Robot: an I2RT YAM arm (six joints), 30 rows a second.
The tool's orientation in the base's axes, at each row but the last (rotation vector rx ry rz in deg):
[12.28, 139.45, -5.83]
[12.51, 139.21, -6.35]
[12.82, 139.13, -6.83]
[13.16, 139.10, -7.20]
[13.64, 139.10, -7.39]
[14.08, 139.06, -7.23]
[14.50, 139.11, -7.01]
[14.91, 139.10, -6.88]
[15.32, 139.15, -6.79]
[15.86, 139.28, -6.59]
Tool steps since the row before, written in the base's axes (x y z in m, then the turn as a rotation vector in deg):
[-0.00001, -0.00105, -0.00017, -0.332, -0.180, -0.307]
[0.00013, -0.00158, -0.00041, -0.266, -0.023, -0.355]
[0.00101, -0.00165, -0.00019, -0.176, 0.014, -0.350]
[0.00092, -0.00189, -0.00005, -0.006, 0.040, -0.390]
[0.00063, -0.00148, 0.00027, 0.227, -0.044, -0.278]
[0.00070, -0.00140, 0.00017, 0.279, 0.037, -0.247]
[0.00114, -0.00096, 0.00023, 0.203, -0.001, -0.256]
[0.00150, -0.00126, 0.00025, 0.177, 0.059, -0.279]
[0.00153, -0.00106, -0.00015, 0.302, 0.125, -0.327]
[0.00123, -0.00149, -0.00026, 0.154, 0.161, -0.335]
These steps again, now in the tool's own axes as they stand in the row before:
[-0.00002, -0.00103, 0.00026, 0.425, -0.232, 0.048]
[-0.00003, -0.00152, 0.00061, 0.427, -0.064, 0.105]
[-0.00085, -0.00142, 0.00102, 0.361, -0.011, 0.153]
[-0.00091, -0.00167, 0.00090, 0.263, 0.050, 0.287]
[-0.00085, -0.00133, 0.00042, 0.004, 0.012, 0.361]
[-0.00083, -0.00123, 0.00053, -0.043, 0.101, 0.358]
[-0.00114, -0.00070, 0.00069, 0.014, 0.048, 0.323]
[-0.00148, -0.00091, 0.00095, 0.057, 0.101, 0.315]
[-0.00122, -0.00069, 0.00124, 0.006, 0.194, 0.420]
[-0.00100, -0.00117, 0.00120, 0.127, 0.195, 0.328]

